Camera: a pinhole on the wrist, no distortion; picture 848 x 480 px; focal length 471.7 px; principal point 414.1 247.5 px. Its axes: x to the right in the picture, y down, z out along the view. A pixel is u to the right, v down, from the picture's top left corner.
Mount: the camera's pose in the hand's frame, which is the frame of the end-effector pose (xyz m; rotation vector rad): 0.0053 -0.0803 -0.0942 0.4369 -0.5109 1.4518
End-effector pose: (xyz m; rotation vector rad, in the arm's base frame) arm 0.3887 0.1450 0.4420 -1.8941 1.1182 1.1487
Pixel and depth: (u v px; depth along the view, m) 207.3 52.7 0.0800
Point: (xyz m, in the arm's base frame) 0.5551 0.1612 0.4478
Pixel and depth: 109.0 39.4 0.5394
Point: 1.0048 0.5051 0.2716
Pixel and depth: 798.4 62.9 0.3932
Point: 0.3276 0.4685 0.1432
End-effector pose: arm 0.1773 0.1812 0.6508 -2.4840 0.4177 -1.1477
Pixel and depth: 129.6 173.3 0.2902
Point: 0.2694 0.5287 0.8163
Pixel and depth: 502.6 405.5 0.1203
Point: 0.1780 0.3148 0.6707
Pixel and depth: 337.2 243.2 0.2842
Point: 0.2869 0.4585 0.7013
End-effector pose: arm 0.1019 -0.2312 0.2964 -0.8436 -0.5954 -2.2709
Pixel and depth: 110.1 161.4 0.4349
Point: -0.2728 0.2046 0.2923
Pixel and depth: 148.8 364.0 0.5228
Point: -0.1535 0.3577 0.1751
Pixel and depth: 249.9 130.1 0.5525
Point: -0.2442 0.2704 0.4330
